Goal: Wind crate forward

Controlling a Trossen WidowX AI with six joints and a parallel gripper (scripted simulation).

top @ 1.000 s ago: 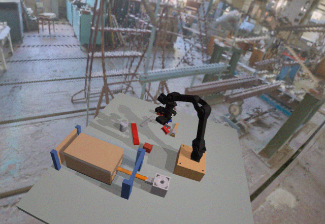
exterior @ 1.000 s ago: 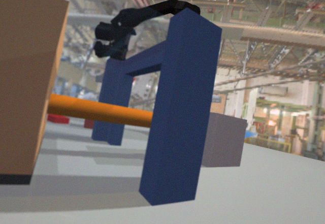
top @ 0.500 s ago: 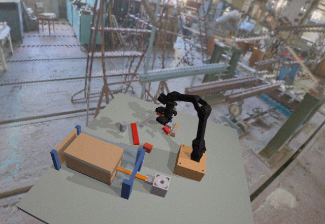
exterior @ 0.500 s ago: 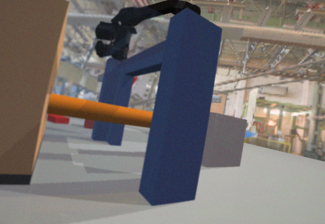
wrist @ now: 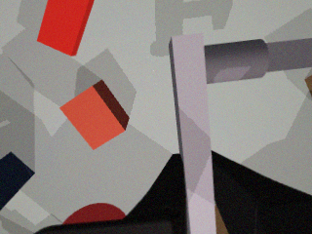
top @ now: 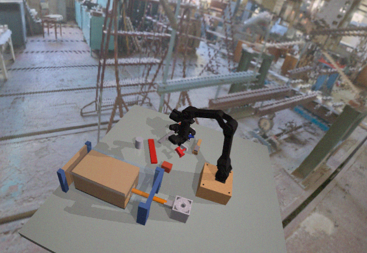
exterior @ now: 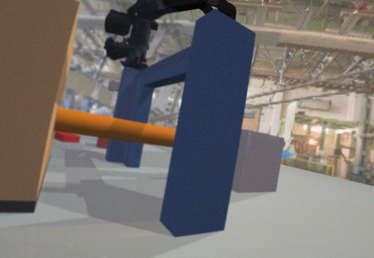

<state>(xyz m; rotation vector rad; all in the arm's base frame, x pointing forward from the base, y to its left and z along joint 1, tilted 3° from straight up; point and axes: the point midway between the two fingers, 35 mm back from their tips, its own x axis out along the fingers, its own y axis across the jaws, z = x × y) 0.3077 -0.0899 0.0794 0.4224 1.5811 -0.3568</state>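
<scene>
The grey winch lies 340 mm to the left of my gripper tip, 160 mm behind it and 130 mm below it. From my gripper tip the other things lie so: winch handle with red knob (10 mm to the left, 10 mm behind, 10 mm above); blue piece (270 mm to the right, 120 mm below, 20 mm behind); red bar (180 mm ahead, 160 mm below, 20 mm to the right).
</scene>
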